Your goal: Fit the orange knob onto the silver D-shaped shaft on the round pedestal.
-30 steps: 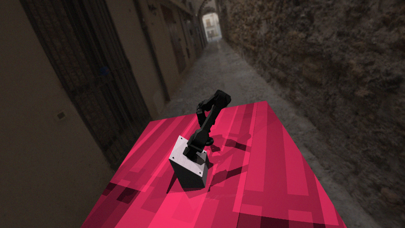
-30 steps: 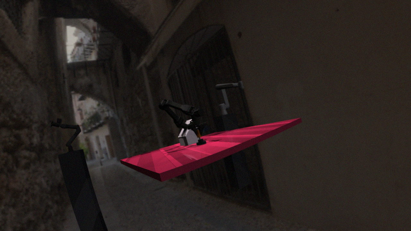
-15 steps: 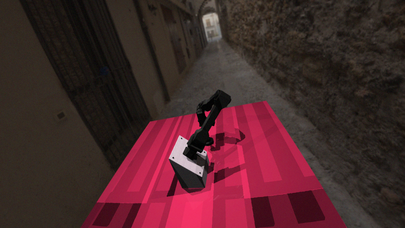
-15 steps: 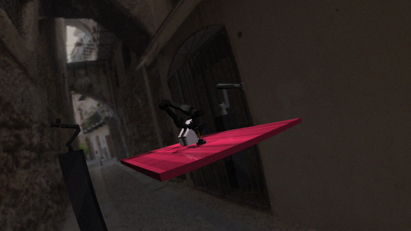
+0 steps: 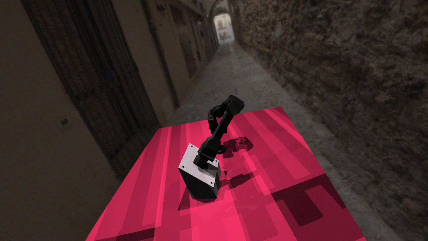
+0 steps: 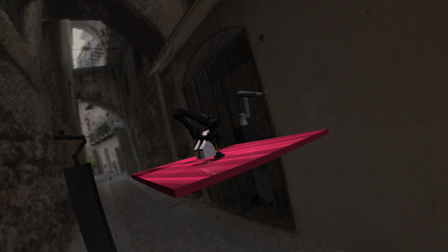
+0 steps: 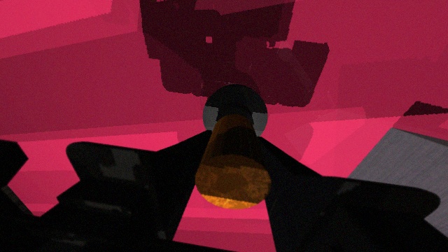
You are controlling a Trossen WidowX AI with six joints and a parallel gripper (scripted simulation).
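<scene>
My gripper tip is now 40 mm above the dark round pedestal. From my gripper tip the other things lie so: orange knob: 30 mm above.
</scene>
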